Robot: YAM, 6 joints.
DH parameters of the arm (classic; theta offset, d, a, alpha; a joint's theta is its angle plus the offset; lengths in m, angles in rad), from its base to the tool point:
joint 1: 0 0.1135 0.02 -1.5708
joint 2: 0 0 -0.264 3.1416
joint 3: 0.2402 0 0.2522 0
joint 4: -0.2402 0 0.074 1.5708
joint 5: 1.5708 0 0 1.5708
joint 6: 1.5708 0.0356 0 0
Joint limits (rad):
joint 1: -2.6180..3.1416
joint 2: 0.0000..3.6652
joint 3: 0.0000..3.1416
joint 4: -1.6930..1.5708
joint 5: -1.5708..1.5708
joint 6: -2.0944..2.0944
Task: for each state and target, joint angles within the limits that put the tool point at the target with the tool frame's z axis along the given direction. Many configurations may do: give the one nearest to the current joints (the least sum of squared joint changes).
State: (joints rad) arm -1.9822 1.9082 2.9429 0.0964 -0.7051 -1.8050
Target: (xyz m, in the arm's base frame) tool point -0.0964 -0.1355 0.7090 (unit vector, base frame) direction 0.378 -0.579 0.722
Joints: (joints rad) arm -2.3339 1.9304 3.1406 0.1463 -0.7390 -1.8050
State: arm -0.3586 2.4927 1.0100 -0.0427 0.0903 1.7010
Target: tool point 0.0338 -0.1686 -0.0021 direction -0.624 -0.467 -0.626
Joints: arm -1.2176 2.0981 0.2250 0.6436 0.8439 1.7010
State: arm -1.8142 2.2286 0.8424 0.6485 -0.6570 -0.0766
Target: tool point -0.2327 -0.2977 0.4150 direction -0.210 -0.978 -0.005
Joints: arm -2.2792 1.5817 1.4932 0.0828 -0.4969 -0.0766
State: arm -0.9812 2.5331 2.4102 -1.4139 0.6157 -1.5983
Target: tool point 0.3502 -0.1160 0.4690 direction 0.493 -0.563 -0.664
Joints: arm -0.2809 2.0277 2.6770 -1.4612 0.4160 -1.5983
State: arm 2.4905 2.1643 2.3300 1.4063 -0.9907 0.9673
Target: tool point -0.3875 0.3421 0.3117 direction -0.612 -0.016 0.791
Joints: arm 2.3887 2.4408 1.9400 1.5682 -0.4445 0.9673
